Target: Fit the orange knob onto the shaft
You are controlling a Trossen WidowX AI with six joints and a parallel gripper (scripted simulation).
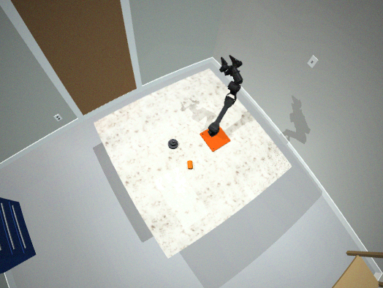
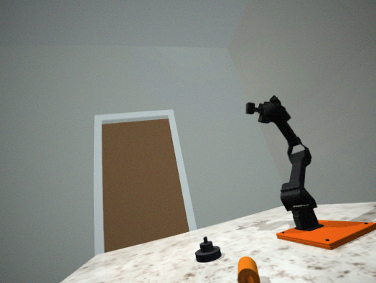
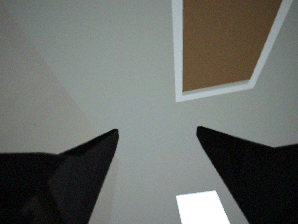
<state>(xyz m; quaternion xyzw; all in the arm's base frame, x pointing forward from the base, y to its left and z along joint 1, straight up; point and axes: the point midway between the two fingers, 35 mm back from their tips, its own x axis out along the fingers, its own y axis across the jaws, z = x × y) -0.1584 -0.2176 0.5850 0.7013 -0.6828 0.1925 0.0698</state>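
Now: gripper tip 48 cm short of the orange knob, 40 cm to the right of it and 59 cm above it. The rest, counted from my gripper tip: round pedestal 50 cm ahead, 17 cm to the left, 58 cm below.
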